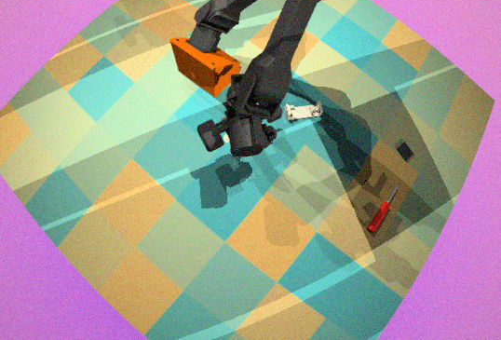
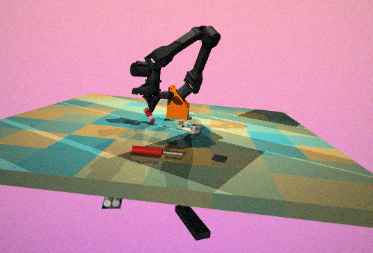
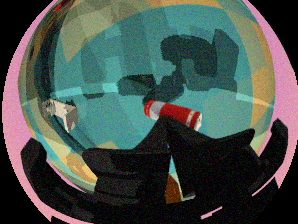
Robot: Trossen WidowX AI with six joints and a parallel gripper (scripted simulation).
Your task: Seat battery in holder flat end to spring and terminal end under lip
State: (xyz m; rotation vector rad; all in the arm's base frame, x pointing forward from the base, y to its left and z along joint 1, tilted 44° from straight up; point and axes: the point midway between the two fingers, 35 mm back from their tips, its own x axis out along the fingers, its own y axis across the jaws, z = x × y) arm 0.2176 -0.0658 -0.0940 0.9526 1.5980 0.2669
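Now: the battery 2 cm below my gripper tip, 1 cm to the right of it and 1 cm behind it. Round my gripper tip: red-handled screwdriver: 42 cm ahead, 9 cm to the left, 3 cm below; black square: 40 cm ahead, 27 cm to the left, 4 cm below.
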